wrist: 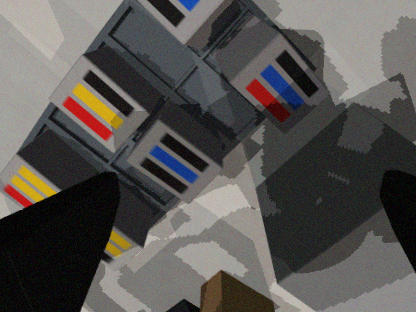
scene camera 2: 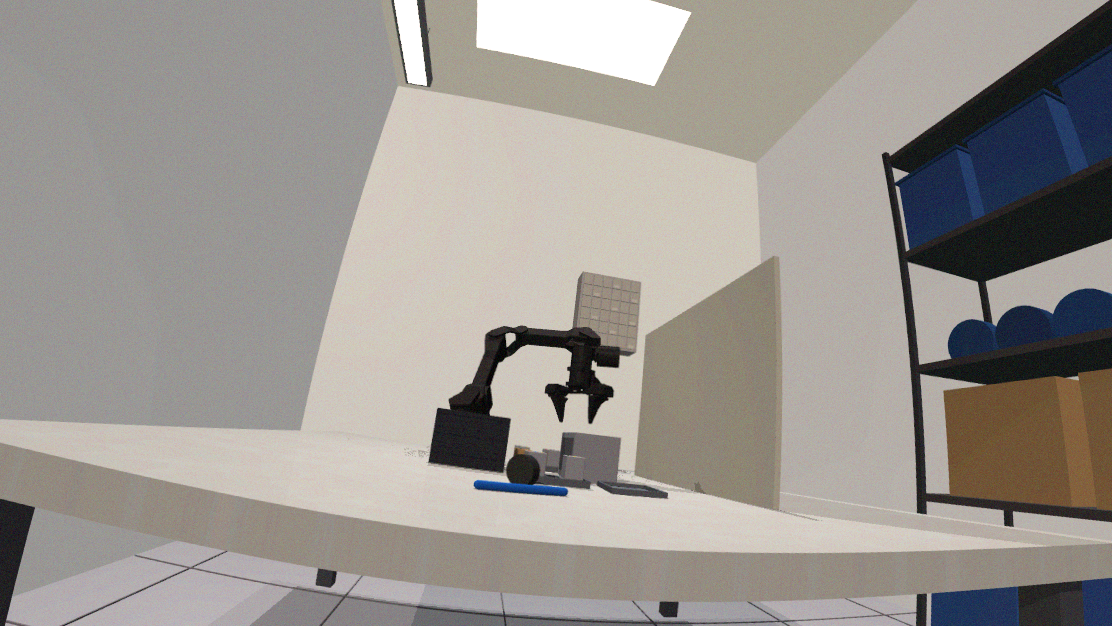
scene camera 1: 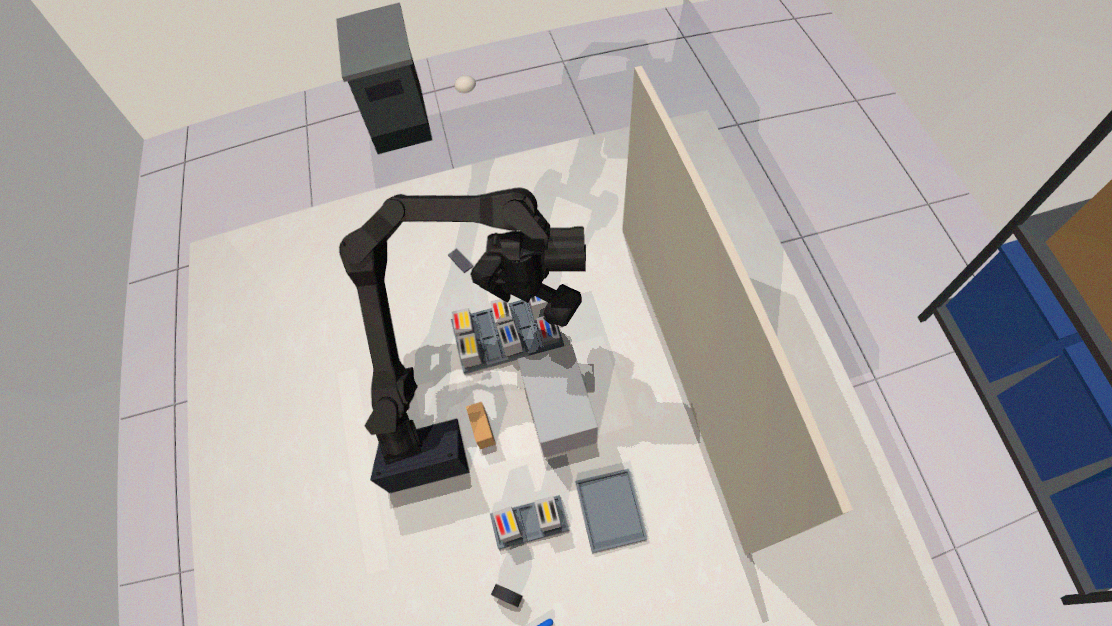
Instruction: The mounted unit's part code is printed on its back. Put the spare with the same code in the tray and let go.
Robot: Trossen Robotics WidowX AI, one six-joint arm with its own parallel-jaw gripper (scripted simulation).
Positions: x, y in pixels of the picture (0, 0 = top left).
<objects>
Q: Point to a grey tray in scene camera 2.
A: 616, 488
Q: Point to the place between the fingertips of my gripper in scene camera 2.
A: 575, 423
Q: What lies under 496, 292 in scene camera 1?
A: My gripper.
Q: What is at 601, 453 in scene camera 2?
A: A grey mounted unit.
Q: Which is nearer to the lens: the blue pen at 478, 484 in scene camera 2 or the black cylinder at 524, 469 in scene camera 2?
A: The blue pen.
</objects>
